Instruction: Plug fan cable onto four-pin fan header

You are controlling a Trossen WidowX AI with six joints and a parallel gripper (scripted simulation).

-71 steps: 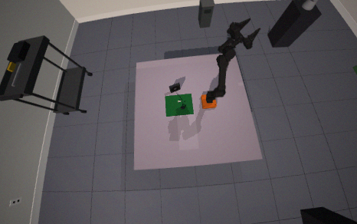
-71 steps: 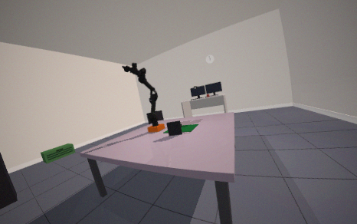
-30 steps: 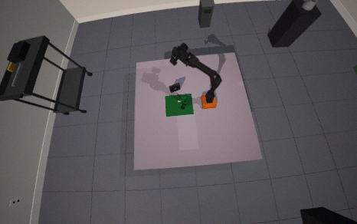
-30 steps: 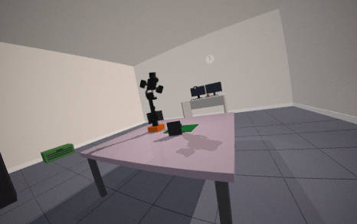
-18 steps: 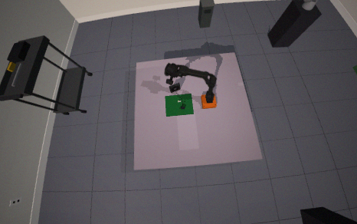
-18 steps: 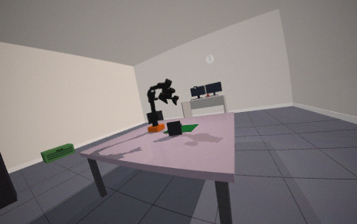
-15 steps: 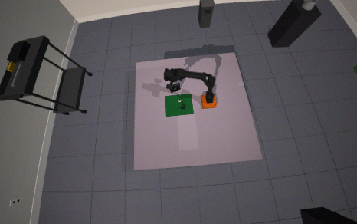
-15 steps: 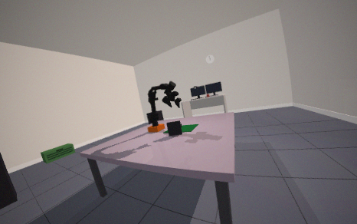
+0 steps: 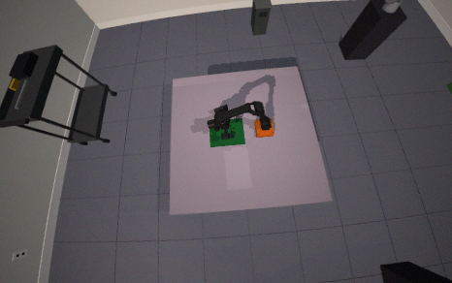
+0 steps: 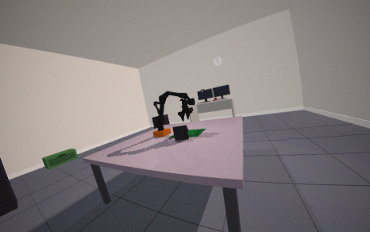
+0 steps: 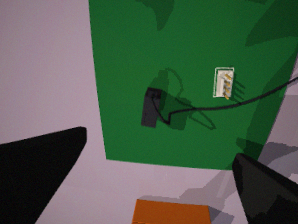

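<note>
Now: gripper tip 3 cm past the fan cable plug, 2 cm to the right of it and 11 cm above it. From my gripper tip the other things lie so: board: 1 cm ahead, 3 cm to the right, 14 cm below; then black fan: 4 cm ahead, 20 cm to the right, 7 cm below.
</note>
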